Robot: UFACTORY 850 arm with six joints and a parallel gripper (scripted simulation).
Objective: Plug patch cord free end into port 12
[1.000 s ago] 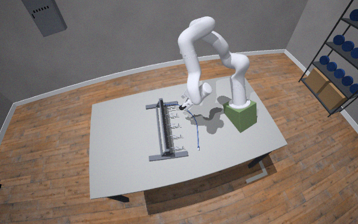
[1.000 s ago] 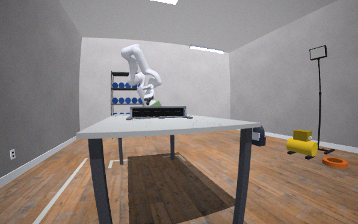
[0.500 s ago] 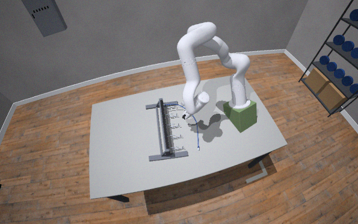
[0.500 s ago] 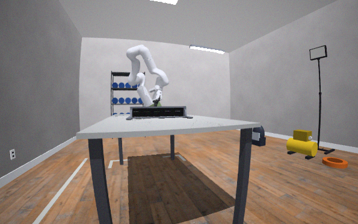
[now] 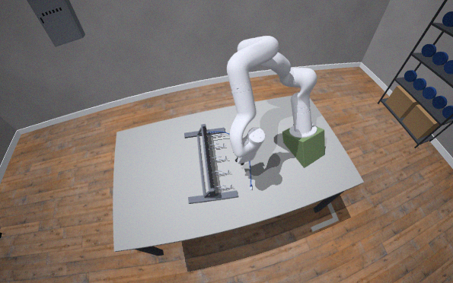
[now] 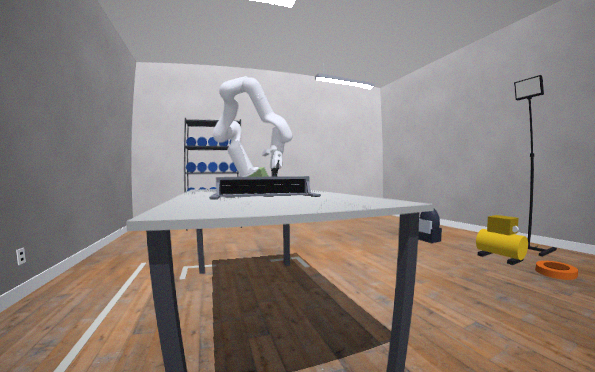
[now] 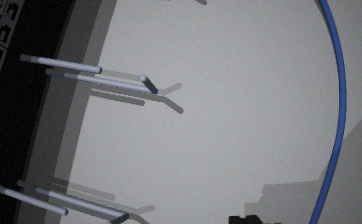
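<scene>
Now: hand 30 mm past the plug, 140 mm to the right of it and 90 mm above it.
</scene>
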